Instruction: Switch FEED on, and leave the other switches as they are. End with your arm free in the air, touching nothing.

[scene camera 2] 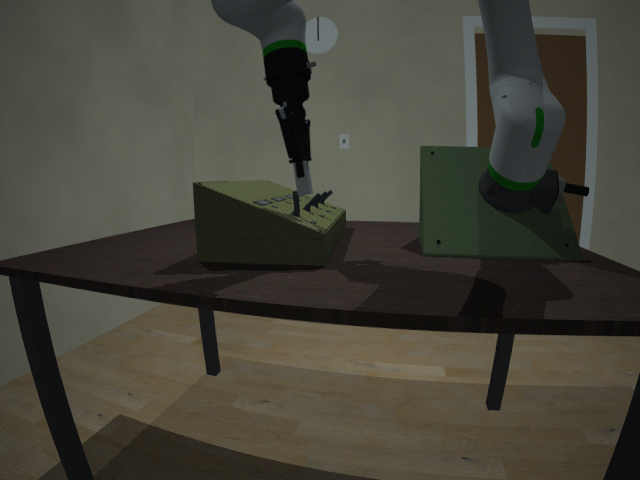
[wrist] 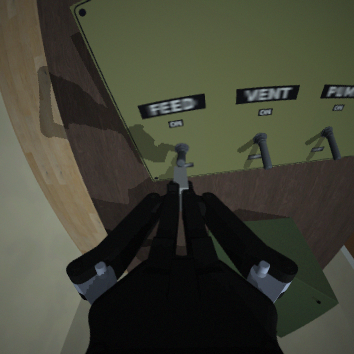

My gripper shows in scene camera 2 and in the wrist view. One and the same spot on my gripper: (scene camera 2: 296, 136) is (wrist: 144, 240).
